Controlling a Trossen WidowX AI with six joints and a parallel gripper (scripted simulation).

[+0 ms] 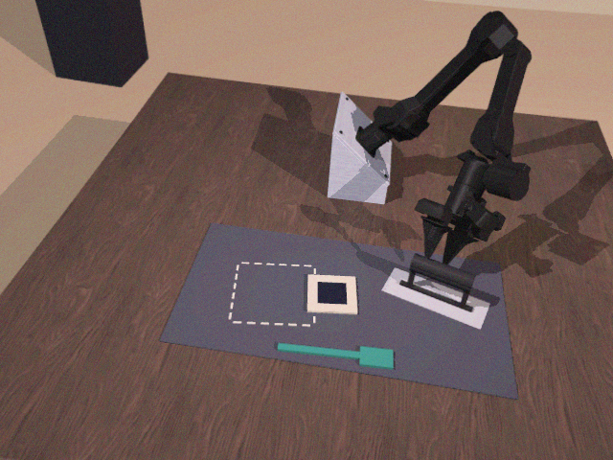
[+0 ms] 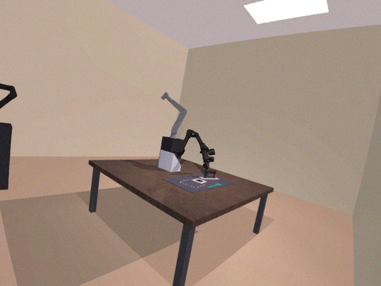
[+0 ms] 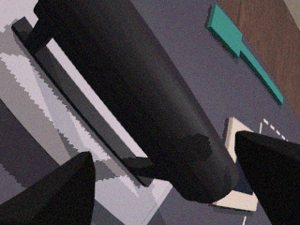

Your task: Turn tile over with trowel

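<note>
The grey mat lies 7 cm ahead of my gripper tip, 17 cm to the right of it and 10 cm below it. Also, from my gripper tip: green trowel (21 cm ahead, 14 cm to the right, 8 cm below); then cream tile (7 cm ahead, 19 cm to the right, 8 cm below).
</note>
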